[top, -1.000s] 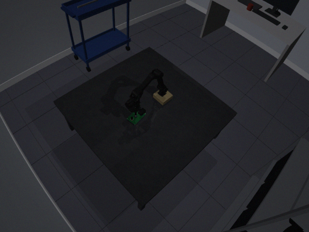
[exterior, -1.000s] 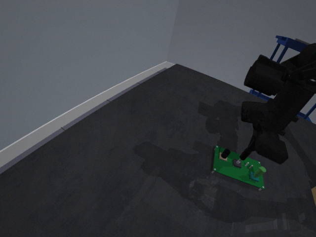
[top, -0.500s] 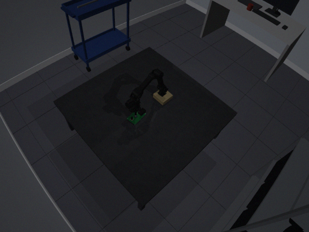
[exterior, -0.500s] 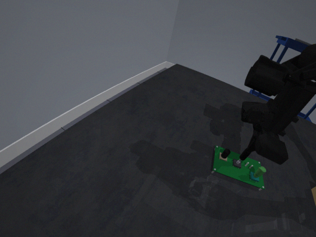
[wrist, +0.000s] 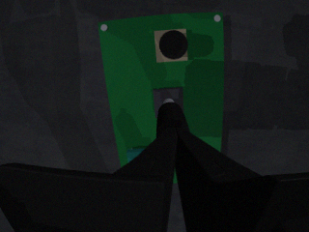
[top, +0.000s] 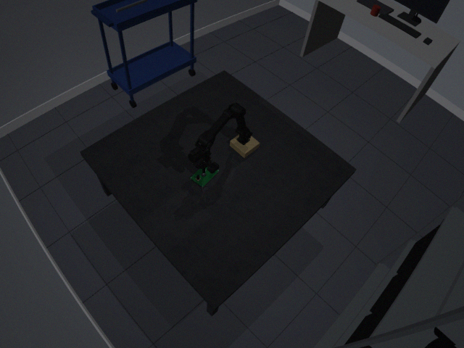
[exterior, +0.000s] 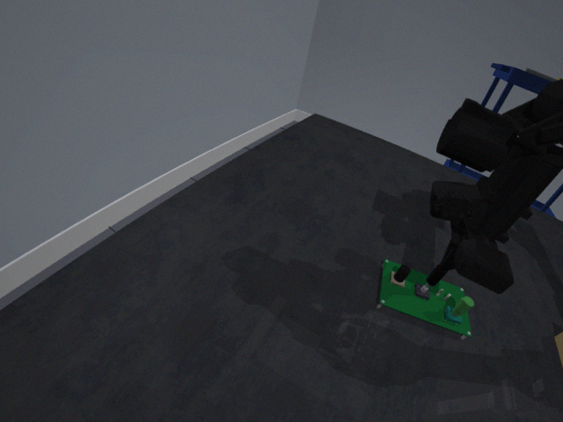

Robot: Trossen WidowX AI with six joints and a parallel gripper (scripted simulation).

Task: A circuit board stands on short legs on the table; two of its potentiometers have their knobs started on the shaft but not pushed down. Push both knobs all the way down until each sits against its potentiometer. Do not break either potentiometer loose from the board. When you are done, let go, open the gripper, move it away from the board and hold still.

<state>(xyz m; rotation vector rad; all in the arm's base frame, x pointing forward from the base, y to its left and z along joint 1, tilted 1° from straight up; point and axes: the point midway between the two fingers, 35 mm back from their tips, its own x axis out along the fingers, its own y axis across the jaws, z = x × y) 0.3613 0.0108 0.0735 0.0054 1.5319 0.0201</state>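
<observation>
The black knob lies 20 mm below my gripper tip. Round my gripper tip: green knob: 50 mm behind, 20 mm to the left, 30 mm below.
</observation>
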